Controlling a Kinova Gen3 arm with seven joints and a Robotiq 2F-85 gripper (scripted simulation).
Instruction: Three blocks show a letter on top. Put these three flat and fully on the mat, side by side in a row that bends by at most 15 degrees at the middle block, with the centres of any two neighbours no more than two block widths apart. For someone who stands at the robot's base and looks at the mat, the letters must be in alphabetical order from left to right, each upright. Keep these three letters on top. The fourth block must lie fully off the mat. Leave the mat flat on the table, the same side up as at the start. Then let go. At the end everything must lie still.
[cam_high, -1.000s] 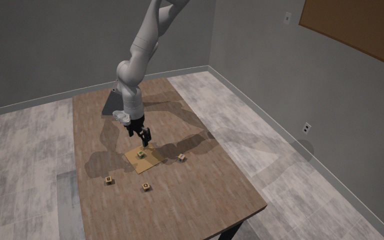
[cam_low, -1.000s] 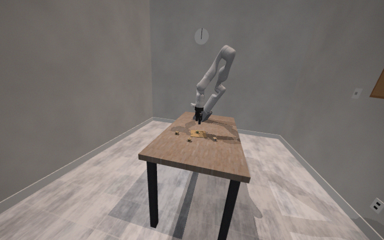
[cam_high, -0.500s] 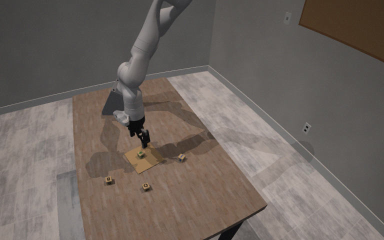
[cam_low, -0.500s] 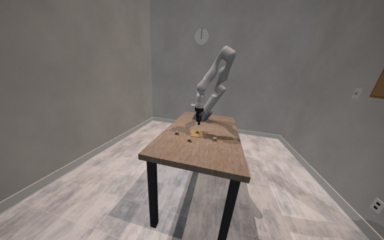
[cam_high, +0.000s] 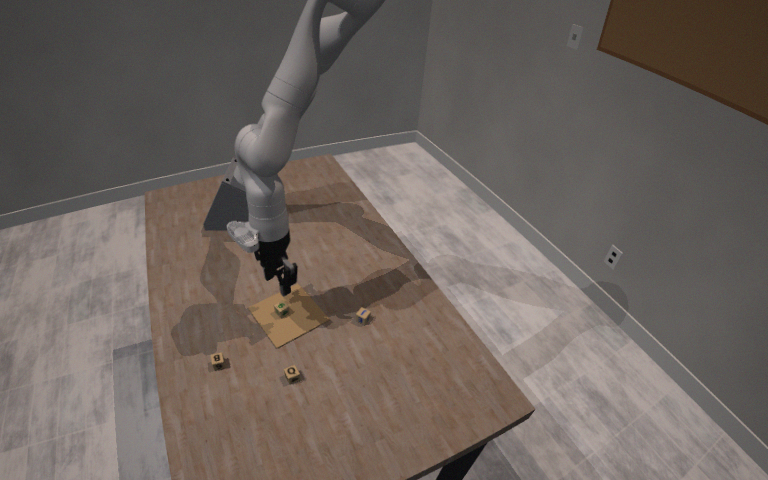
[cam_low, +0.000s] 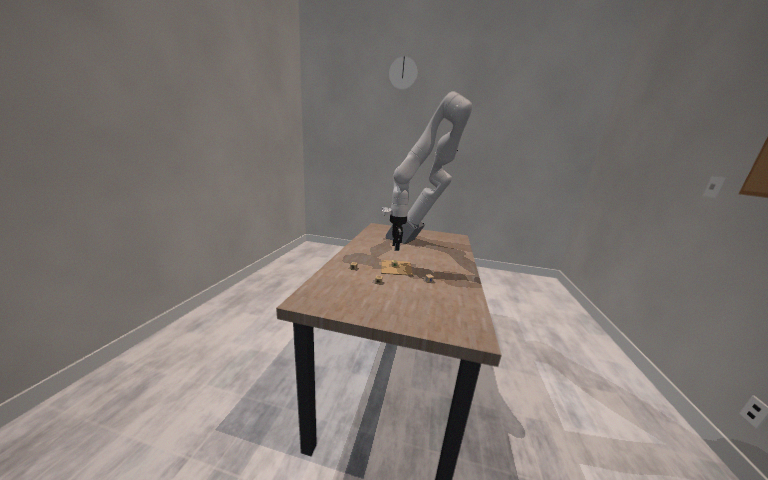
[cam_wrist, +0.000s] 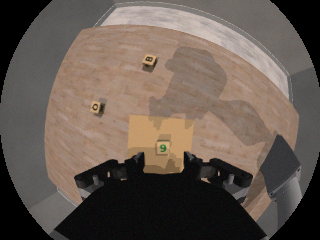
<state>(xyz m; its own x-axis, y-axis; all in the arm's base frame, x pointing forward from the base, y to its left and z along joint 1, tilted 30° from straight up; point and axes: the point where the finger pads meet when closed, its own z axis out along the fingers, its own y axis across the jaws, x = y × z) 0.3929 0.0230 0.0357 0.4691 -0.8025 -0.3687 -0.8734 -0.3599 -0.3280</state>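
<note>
The tan mat lies 10 cm below my hand, 1 cm to the left of it and 1 cm ahead of it. Also, from my hand: block: 18 cm ahead, 9 cm below.
</note>
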